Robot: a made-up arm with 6 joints.
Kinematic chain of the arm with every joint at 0, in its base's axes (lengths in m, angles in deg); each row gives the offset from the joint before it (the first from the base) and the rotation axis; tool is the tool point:
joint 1: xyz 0 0 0.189 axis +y
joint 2: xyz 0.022 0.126 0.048 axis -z
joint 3: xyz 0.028 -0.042 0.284 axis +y
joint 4: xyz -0.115 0.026 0 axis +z
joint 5: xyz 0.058 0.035 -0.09 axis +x
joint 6: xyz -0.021 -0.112 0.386 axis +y
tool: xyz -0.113 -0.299 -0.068
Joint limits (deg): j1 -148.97..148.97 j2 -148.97..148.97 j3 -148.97..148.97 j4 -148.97..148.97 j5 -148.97..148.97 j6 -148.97..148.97
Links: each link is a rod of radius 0.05 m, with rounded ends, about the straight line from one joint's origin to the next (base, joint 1, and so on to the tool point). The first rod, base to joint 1, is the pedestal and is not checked.
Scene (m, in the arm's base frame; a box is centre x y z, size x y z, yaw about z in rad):
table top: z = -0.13
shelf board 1: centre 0.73 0.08 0.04 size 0.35 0.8 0.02 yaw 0
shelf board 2: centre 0.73 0.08 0.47 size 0.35 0.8 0.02 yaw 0
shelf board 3: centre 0.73 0.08 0.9 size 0.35 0.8 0.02 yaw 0
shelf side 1: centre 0.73 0.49 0.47 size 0.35 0.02 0.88 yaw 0
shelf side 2: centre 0.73 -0.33 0.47 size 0.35 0.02 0.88 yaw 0
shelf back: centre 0.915 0.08 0.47 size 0.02 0.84 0.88 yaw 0
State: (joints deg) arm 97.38 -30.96 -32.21 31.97 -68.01 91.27
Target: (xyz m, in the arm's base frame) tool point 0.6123 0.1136 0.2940
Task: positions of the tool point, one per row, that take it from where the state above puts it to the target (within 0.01 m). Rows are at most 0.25 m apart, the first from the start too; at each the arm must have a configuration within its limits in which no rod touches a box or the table.
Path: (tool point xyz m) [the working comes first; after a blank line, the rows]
Joints at the target: 10.66 29.07 29.11 -67.59 -109.99 87.74
Straight joint move there: touches shelf side 1.

1: 0.5478 0.2094 0.7550
2: 0.4619 0.3254 0.8085
3: 0.3900 0.4275 0.8174
4: 0.3441 0.5019 0.7950
5: 0.3282 0.5379 0.7599
6: 0.3934 0.5624 0.6271
7: 0.4551 0.4363 0.5198
8: 0.4382 0.2474 0.4244
9: 0.3432 0.1135 0.2939
10: 0.4298 0.1022 0.3205
11: 0.5221 0.1014 0.3211
12: 0.6123 0.1136 0.2940

